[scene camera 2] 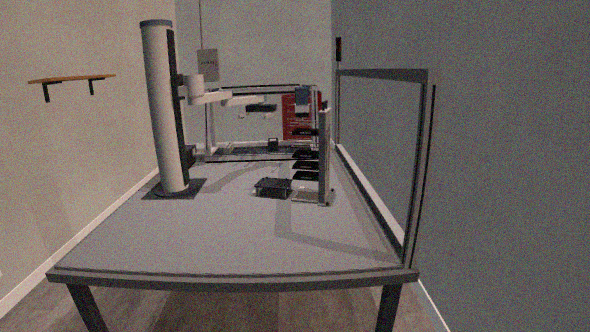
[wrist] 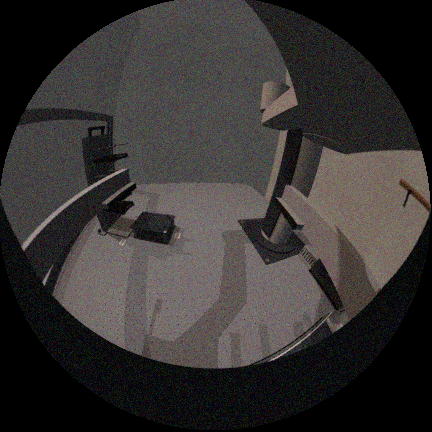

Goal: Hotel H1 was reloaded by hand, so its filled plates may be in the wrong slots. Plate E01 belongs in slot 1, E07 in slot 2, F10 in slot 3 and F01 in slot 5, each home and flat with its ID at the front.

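Observation:
Hotel H1 is an upright rack at the table's right side. Several dark plate-like shapes lie level in it, with a wider gap below the uppermost one. Their IDs are too small and blurred to read. In the wrist view the hotel shows at the left, partly hidden behind a finger. My gripper is open and empty. It hangs high above the table, to the left of the hotel in the scene view, with both fingers spread wide in the wrist view.
A low black stand stands beside the hotel's base. The arm's column rises at the left in the scene view. A framed panel runs along the right edge. Behind are a gantry head and a dark bed.

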